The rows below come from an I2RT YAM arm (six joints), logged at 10 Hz.
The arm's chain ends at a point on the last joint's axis. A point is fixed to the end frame.
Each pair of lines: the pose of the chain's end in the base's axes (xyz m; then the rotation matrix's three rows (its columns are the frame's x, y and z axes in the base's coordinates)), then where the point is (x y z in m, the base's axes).
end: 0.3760, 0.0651, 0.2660; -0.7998, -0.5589, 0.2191; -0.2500, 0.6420, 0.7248; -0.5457, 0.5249, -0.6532
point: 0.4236 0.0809 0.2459
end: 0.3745, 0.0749, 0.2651; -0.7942, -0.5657, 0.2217; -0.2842, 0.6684, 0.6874; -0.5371, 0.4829, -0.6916
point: 0.4222 0.0897 0.2445
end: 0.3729, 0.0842, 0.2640; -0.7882, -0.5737, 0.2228; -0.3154, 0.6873, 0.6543; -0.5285, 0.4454, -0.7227
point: 0.4206 0.0983 0.2431
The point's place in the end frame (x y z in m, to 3 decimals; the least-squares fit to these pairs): -0.031 -0.027 0.035
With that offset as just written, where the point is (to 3 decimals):
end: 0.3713, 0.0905, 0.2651; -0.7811, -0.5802, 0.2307; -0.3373, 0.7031, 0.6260; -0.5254, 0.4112, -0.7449
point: 0.419 0.104 0.244
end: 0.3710, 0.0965, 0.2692; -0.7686, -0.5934, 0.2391; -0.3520, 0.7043, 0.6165; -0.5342, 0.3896, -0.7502
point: 0.419 0.110 0.249
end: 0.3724, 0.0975, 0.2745; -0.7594, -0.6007, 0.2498; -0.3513, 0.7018, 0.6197; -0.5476, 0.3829, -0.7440
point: 0.421 0.111 0.255
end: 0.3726, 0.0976, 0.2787; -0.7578, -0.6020, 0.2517; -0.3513, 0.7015, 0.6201; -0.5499, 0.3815, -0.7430
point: 0.421 0.111 0.259
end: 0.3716, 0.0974, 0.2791; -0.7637, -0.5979, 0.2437; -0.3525, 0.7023, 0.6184; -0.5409, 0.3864, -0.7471
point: 0.420 0.111 0.259
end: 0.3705, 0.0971, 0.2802; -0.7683, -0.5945, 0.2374; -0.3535, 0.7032, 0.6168; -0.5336, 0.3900, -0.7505
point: 0.419 0.111 0.260
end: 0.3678, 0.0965, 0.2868; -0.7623, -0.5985, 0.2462; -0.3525, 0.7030, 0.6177; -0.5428, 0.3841, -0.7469
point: 0.416 0.110 0.267
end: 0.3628, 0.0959, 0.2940; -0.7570, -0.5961, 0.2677; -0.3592, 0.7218, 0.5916; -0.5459, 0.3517, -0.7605
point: 0.412 0.108 0.275
